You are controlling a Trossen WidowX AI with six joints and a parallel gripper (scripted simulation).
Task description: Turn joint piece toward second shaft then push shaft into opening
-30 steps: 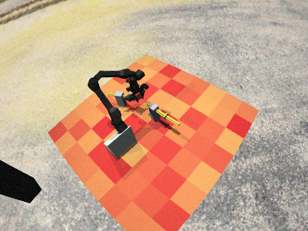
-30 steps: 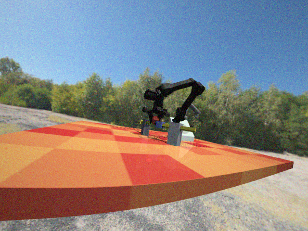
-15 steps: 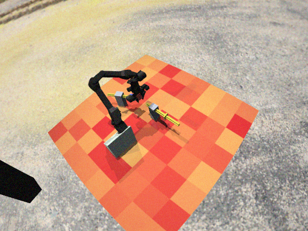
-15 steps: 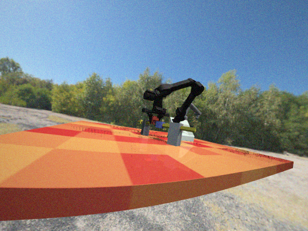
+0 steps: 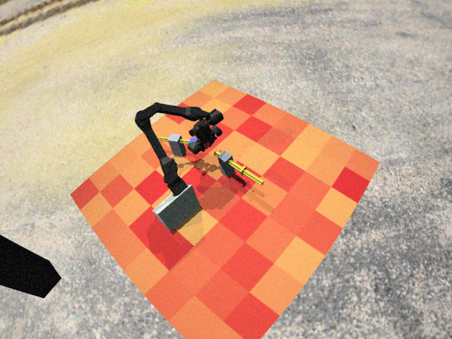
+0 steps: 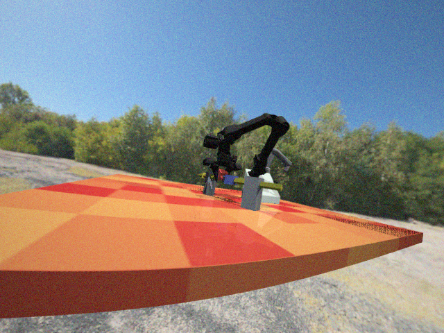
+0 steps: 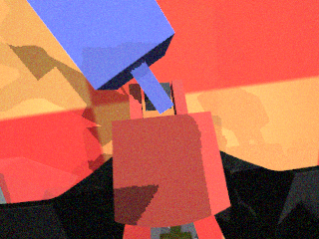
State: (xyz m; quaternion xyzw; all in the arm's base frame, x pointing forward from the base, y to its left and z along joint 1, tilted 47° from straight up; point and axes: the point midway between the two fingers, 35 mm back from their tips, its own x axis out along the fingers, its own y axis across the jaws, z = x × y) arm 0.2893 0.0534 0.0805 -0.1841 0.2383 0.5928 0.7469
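Now: the red square joint piece 3 cm above my gripper tip and 1 cm to the left of it.
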